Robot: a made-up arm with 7 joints. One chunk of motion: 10 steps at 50 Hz.
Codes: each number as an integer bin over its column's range. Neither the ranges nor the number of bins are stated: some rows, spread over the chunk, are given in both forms.
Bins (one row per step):
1: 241 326 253 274 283 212
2: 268 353 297 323 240 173
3: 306 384 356 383 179 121
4: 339 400 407 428 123 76
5: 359 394 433 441 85 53
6: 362 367 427 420 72 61
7: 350 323 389 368 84 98
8: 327 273 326 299 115 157
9: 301 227 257 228 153 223
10: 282 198 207 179 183 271
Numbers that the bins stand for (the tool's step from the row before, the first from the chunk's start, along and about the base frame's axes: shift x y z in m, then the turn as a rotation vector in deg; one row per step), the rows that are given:
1: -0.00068 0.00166 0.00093 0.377 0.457 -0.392
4: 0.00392 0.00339 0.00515 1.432 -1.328 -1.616
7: 0.00444 0.00159 0.00466 1.021 -1.763 -1.418
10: 0.00124 -0.00135 -0.00033 -0.274 -0.659 0.140
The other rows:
2: 0.00059 0.00229 0.00214 0.712 -0.023 -0.743
3: 0.00237 0.00302 0.00375 1.123 -0.703 -1.211
5: 0.00486 0.00325 0.00586 1.521 -1.752 -1.823
6: 0.00500 0.00262 0.00570 1.377 -1.897 -1.751
8: 0.00336 0.00041 0.00293 0.548 -1.417 -0.887
9: 0.00214 -0.00067 0.00104 0.062 -0.993 -0.293

